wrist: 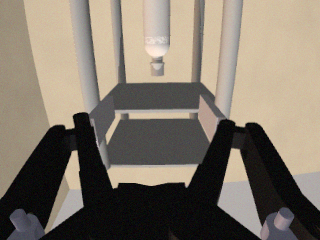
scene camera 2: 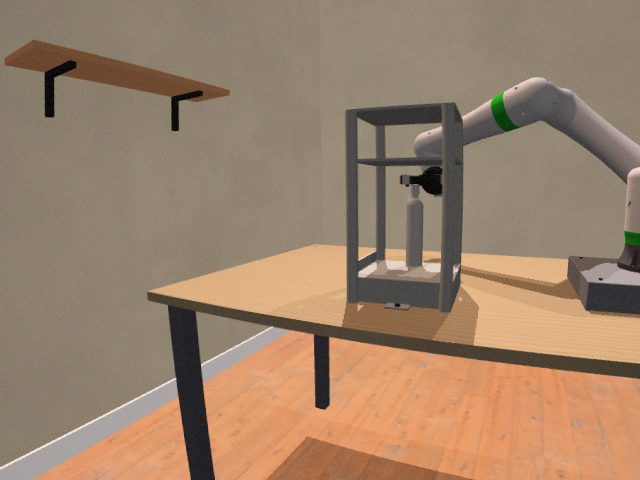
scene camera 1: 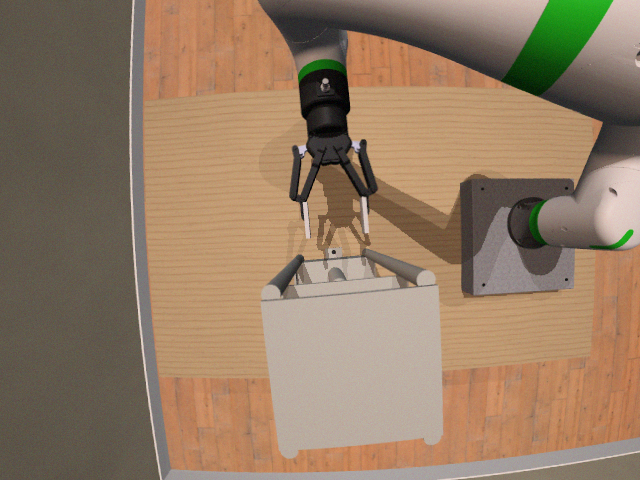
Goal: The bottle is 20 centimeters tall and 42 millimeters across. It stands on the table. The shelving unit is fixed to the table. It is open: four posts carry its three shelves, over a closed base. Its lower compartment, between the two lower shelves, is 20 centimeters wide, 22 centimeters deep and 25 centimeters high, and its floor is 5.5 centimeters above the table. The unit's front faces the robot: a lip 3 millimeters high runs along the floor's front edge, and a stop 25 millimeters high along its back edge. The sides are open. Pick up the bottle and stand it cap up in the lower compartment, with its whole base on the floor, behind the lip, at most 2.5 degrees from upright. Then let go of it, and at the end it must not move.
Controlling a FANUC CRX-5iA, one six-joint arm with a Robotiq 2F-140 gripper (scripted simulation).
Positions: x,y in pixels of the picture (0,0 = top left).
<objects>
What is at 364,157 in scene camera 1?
The gripper.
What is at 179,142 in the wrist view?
A shelving unit.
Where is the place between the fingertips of the gripper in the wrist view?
156,106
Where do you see a bottle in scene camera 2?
414,209
</objects>
